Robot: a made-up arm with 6 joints.
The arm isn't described. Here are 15 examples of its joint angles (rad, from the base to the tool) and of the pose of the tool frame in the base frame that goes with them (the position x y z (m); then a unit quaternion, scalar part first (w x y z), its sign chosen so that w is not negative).
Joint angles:
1: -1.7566 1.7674 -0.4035 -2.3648 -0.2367 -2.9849
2: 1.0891 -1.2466 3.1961 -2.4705 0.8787 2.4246
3: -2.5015 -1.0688 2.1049 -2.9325 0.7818 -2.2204
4: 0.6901 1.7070 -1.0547 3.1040 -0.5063 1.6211
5: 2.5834 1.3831 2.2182 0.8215 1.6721 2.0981
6: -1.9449 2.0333 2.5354 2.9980 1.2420 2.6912
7: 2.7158 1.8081 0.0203 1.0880 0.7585 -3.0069
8: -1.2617 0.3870 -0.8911 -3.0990 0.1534 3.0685
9: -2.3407 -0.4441 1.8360 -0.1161 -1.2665 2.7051
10: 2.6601 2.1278 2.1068 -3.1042 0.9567 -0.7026
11: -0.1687 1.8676 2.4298 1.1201 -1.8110 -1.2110
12: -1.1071 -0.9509 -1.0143 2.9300 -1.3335 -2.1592
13: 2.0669 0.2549 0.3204 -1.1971 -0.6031 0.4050
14: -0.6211 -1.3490 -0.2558 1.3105 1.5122 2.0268
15: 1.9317 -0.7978 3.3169 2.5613 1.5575 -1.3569
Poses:
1: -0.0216 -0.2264 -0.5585 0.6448 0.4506 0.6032 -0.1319
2: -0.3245 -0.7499 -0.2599 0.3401 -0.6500 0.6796 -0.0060
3: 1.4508 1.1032 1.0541 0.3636 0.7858 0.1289 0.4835
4: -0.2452 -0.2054 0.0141 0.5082 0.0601 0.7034 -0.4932
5: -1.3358 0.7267 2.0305 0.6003 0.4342 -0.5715 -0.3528
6: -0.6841 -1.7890 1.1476 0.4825 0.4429 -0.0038 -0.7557
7: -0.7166 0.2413 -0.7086 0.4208 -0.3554 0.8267 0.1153
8: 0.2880 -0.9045 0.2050 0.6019 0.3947 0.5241 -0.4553
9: 0.7245 0.7275 2.4263 0.3551 0.4809 -0.7245 0.3432
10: -1.8518 0.9719 0.4567 0.3566 0.3636 0.7701 -0.3842
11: 1.7804 -0.4142 1.3416 0.6182 0.2374 0.1073 -0.7416
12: 0.3621 -0.7812 1.4257 0.4552 -0.5172 -0.2542 -0.6788
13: -0.8573 1.4451 1.7309 0.2607 0.0322 0.4013 0.8775
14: -0.0425 0.1788 2.1801 0.5536 0.6264 0.3367 0.4334
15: 0.3006 -0.9908 0.2557 0.5209 0.3092 -0.6832 -0.4078
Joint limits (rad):
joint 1: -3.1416..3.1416
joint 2: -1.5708..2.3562
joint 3: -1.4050..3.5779
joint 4: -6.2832..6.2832
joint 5: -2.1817..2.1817
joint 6: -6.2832..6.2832
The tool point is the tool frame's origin. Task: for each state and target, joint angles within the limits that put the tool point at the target. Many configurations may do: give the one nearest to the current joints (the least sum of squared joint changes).
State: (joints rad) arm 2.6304 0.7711 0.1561 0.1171 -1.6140 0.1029
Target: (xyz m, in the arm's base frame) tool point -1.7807 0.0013 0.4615
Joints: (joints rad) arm 3.1416 1.0065 0.3555 0.0105 -1.5247 0.1029
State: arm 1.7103 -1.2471 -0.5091 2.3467 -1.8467 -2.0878
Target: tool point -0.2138 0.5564 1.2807
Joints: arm 2.0693 -1.4317 -1.3146 2.3292 -2.1031 -2.0878
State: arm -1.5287 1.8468 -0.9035 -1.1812 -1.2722 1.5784
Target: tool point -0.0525 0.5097 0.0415
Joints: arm -1.2587 2.1604 -0.7756 -1.1804 -1.1704 1.5784
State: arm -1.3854 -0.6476 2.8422 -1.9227 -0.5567 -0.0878
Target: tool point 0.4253 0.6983 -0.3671
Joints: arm -2.0370 -1.3467 3.0442 -1.9191 -0.5959 -0.0878
